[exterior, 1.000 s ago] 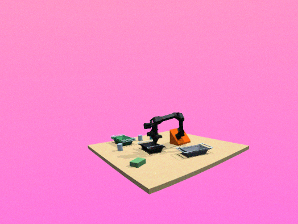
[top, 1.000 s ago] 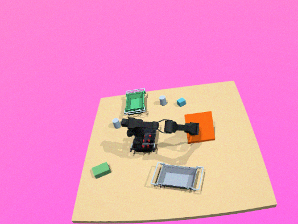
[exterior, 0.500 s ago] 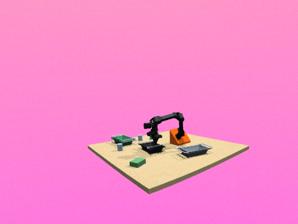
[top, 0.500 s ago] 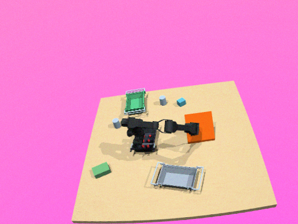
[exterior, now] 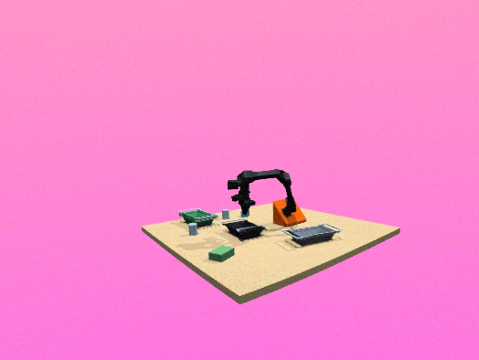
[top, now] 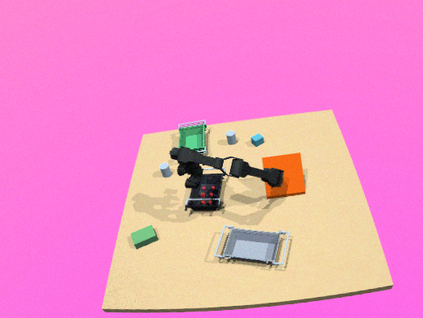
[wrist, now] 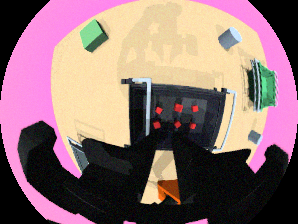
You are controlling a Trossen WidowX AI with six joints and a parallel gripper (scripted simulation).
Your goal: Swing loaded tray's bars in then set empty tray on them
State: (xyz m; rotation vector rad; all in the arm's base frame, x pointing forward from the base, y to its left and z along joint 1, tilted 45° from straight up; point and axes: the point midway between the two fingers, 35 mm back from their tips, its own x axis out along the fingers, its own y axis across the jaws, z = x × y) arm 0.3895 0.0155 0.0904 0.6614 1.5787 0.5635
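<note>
Right now my gripper tip is 31 cm to the right of the grey tray, 27 cm past it and 10 cm above it. The rest, counted from my gripper tip: green block: 28 cm ahead, 23 cm to the left, 12 cm below; then blue cube: 46 cm to the right, 28 cm behind, 12 cm below.
</note>
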